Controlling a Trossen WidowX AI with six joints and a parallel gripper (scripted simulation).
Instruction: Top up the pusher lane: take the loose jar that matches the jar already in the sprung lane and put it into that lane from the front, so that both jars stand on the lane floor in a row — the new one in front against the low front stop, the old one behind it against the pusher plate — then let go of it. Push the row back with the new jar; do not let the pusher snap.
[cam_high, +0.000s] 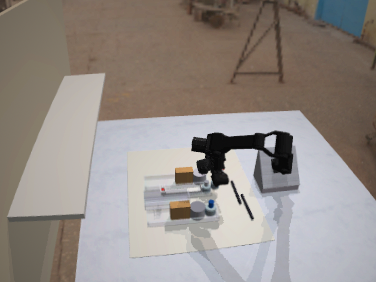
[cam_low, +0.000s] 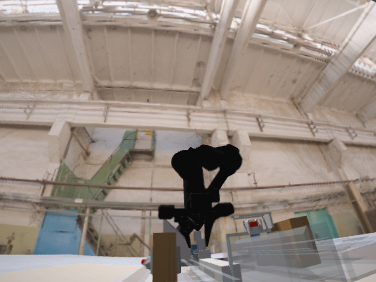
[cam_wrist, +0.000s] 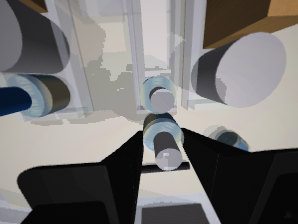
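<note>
Right now my gripper tip is 5 cm short of the blue-lidded jar, 12 cm to the right of it and 1 cm above it. From my gripper tip the other things lie so: red mark: 22 cm ahead, 2 cm to the left, 2 cm above; shelf: 55 cm ahead, 5 cm to the right, 32 cm above; lane: 19 cm ahead, 1 cm to the left, 3 cm below.
</note>
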